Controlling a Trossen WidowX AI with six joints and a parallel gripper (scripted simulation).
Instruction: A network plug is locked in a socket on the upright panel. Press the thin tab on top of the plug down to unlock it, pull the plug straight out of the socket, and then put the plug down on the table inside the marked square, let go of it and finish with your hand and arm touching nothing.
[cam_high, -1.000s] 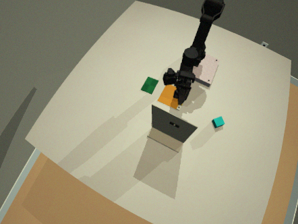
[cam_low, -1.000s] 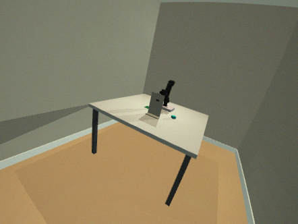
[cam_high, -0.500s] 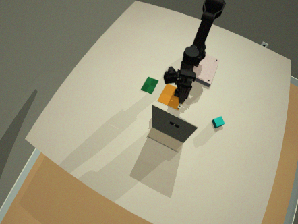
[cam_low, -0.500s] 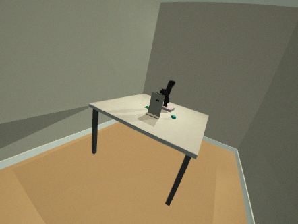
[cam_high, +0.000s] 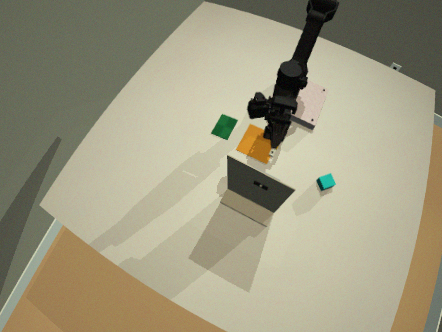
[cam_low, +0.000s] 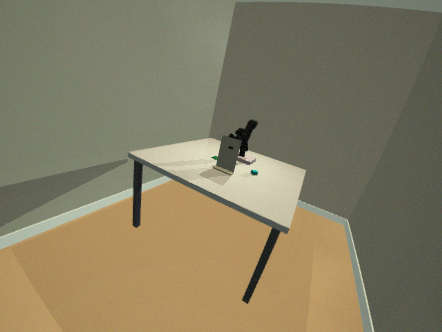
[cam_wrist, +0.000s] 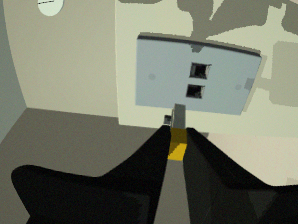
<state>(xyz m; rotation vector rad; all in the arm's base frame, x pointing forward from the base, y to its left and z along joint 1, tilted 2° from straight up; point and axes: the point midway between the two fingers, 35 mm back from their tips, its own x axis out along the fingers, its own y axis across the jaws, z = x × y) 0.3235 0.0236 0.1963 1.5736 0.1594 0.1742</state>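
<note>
Now: gripper tip 110 mm past the orange marked square, 60 mm to the left of it and 220 mm above it. The rest, counted from my gripper tip: teal cube (80 mm behind, 210 mm to the left, 210 mm below); then grey upright panel (100 mm ahead, 100 mm below); then yellow network plug (10 mm ahead).
</note>
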